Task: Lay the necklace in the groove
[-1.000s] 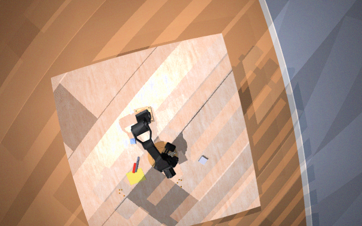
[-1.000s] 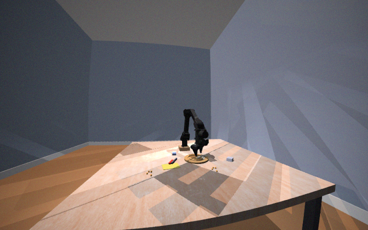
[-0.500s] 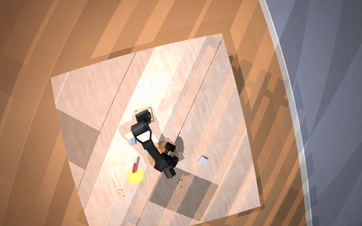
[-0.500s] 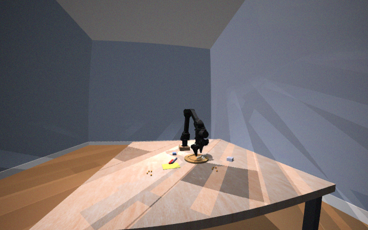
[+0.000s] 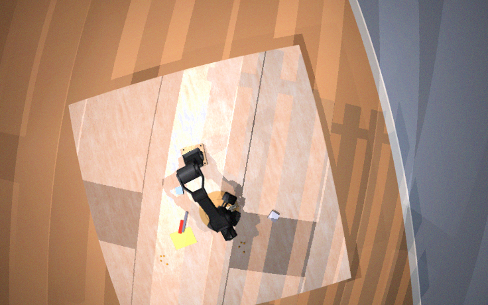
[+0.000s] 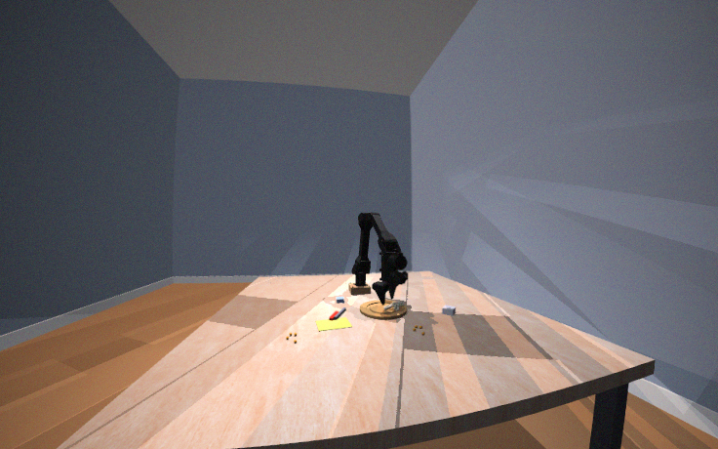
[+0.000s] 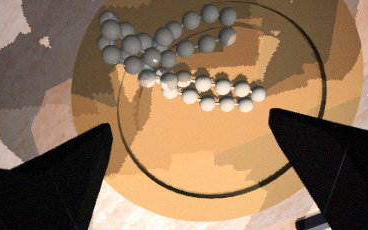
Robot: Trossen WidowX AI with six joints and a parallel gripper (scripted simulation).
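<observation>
The round bead board lies 30 mm to the right of my gripper tip, 20 mm below it and 10 mm ahead of it. Round my gripper tip: grey block: 210 mm to the left, 140 mm ahead, 20 mm below; blue block: 170 mm to the right, 160 mm behind, 20 mm below; red marker: 230 mm to the right, 30 mm below.
</observation>
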